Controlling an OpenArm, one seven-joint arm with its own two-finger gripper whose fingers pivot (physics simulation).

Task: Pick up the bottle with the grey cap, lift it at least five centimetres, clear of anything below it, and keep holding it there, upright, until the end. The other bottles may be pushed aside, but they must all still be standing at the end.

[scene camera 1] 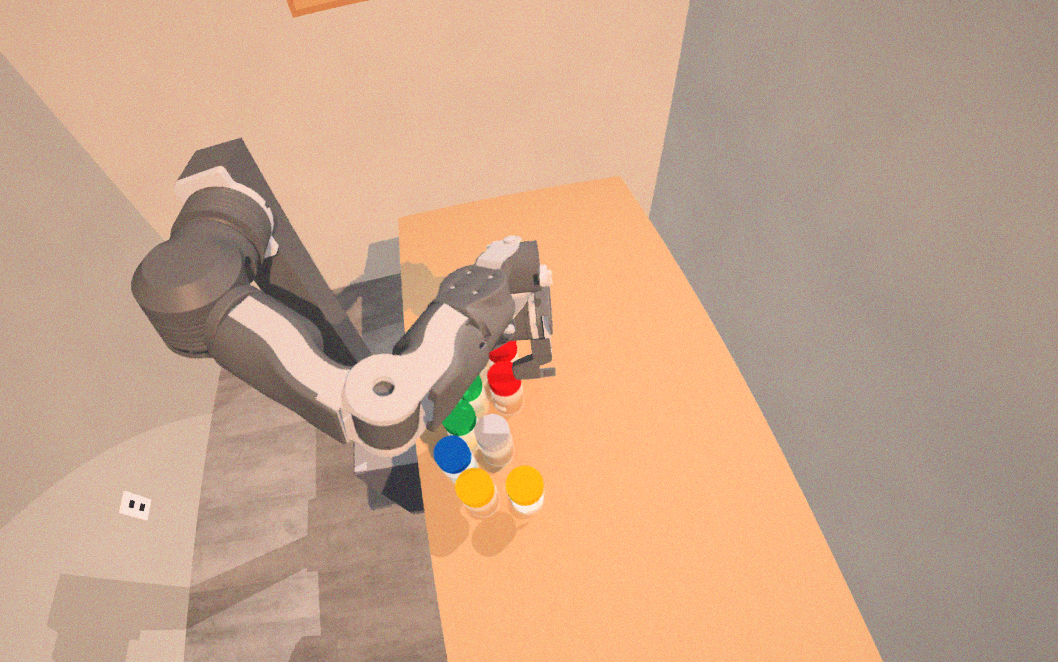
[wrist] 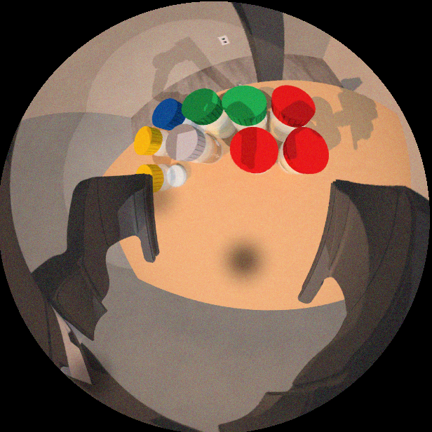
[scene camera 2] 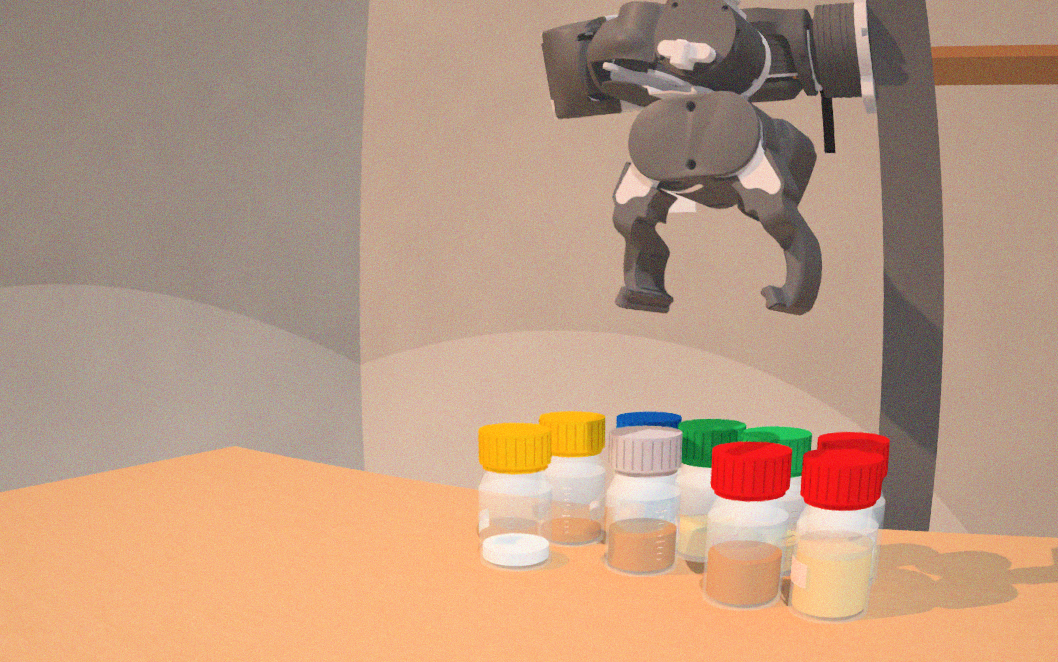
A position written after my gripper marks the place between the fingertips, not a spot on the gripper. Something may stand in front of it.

I see my gripper (scene camera 2: 712, 311), a blue-capped bottle (scene camera 1: 452, 454), a green-capped bottle (scene camera 2: 700, 436), a yellow-capped bottle (scene camera 2: 515, 495) and a green-capped bottle (scene camera 2: 799, 440).
The blue-capped bottle shows as well in the wrist view (wrist: 167, 114) and in scene camera 2 (scene camera 2: 664, 419). My gripper also shows in scene camera 1 (scene camera 1: 535, 346) and in the wrist view (wrist: 224, 229).
